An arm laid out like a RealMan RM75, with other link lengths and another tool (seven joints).
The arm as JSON. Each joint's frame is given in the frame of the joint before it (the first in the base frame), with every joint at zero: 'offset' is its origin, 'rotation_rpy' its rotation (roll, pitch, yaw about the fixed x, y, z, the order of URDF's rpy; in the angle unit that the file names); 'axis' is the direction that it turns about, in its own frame. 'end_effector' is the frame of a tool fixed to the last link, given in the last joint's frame.
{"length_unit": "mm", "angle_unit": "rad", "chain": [
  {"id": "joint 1", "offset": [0.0, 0.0, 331.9], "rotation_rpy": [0.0, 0.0, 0.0], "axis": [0.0, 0.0, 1.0]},
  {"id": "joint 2", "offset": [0.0, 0.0, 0.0], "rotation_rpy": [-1.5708, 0.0, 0.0], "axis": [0.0, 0.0, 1.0]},
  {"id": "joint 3", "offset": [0.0, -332.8, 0.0], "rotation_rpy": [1.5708, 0.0, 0.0], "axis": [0.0, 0.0, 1.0]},
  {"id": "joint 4", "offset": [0.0, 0.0, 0.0], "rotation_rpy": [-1.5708, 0.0, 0.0], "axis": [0.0, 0.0, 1.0]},
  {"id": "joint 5", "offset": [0.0, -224.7, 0.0], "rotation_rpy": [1.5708, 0.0, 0.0], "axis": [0.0, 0.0, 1.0]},
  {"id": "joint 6", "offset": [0.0, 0.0, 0.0], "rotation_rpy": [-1.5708, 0.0, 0.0], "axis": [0.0, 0.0, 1.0]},
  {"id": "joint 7", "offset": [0.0, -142.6, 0.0], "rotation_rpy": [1.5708, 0.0, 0.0], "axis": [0.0, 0.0, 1.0]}
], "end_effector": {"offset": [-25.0, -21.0, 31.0], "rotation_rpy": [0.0, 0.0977, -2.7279]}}
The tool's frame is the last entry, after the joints.
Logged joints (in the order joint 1, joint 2, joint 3, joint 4, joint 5, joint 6, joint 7), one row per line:
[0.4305, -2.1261, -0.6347, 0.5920, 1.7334, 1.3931, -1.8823]
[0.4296, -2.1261, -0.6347, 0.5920, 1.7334, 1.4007, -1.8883]
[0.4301, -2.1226, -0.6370, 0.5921, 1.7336, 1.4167, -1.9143]
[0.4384, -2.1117, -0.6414, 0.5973, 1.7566, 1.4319, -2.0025]
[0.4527, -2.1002, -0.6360, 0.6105, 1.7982, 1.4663, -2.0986]
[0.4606, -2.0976, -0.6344, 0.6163, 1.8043, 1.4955, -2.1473]
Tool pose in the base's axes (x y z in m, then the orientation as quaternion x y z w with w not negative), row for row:
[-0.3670, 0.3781, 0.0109, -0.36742, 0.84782, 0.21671, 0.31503]
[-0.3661, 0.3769, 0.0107, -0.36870, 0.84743, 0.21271, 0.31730]
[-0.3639, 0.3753, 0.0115, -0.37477, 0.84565, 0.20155, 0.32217]
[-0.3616, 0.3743, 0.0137, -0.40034, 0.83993, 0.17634, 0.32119]
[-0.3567, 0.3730, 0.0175, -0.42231, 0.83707, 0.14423, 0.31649]
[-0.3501, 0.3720, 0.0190, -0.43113, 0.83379, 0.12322, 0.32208]
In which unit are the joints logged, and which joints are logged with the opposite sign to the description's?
The joints are logged in radians. Opposite sign: joint 1, joint 3.
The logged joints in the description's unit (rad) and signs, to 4 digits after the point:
[-0.4305, -2.1261, 0.6347, 0.5920, 1.7334, 1.3931, -1.8823]
[-0.4296, -2.1261, 0.6347, 0.5920, 1.7334, 1.4007, -1.8883]
[-0.4301, -2.1226, 0.6370, 0.5921, 1.7336, 1.4167, -1.9143]
[-0.4384, -2.1117, 0.6414, 0.5973, 1.7566, 1.4319, -2.0025]
[-0.4527, -2.1002, 0.6360, 0.6105, 1.7982, 1.4663, -2.0986]
[-0.4606, -2.0976, 0.6344, 0.6163, 1.8043, 1.4955, -2.1473]

